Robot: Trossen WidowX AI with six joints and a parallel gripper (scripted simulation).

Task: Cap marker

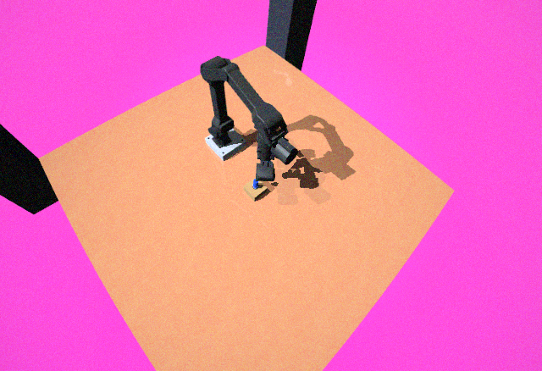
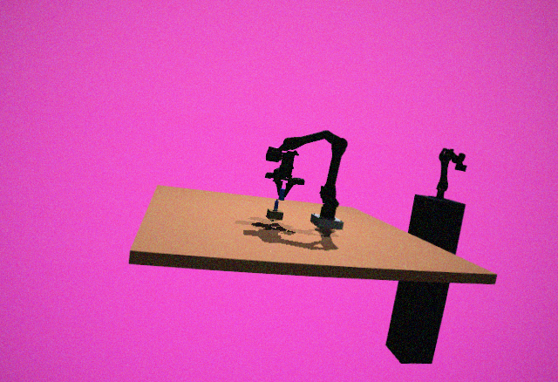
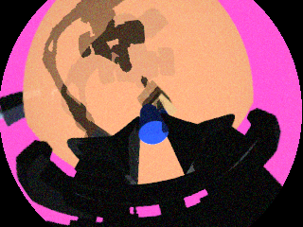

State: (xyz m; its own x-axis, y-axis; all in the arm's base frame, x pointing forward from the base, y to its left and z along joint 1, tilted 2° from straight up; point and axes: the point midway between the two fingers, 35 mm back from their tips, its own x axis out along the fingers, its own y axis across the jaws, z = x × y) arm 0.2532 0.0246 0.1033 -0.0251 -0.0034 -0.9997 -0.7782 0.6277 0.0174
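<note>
My gripper tip is now 10 cm above the holder block, 4 cm to the left of it and 1 cm short of it. Round my gripper tip: blue cap 1 cm above.
</note>
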